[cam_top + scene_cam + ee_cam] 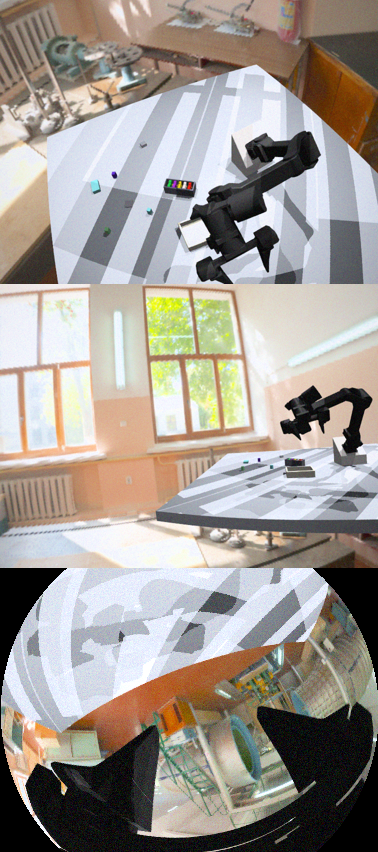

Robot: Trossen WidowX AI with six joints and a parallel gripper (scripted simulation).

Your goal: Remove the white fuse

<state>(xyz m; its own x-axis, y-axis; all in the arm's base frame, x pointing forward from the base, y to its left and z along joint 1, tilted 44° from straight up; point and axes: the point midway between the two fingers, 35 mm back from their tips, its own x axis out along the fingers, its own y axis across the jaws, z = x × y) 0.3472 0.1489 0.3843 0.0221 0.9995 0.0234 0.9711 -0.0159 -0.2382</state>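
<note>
My gripper tip is 45 cm to the left of the white fuse, 19 cm above it and 7 cm past it. The rest, counted from my gripper tip: teal cube (44 cm to the right, 20 cm below, 8 cm ahead); then cream tray (27 cm to the right, 21 cm below, 3 cm behind); then green cube (45 cm to the right, 26 cm ahead, 20 cm below).
</note>
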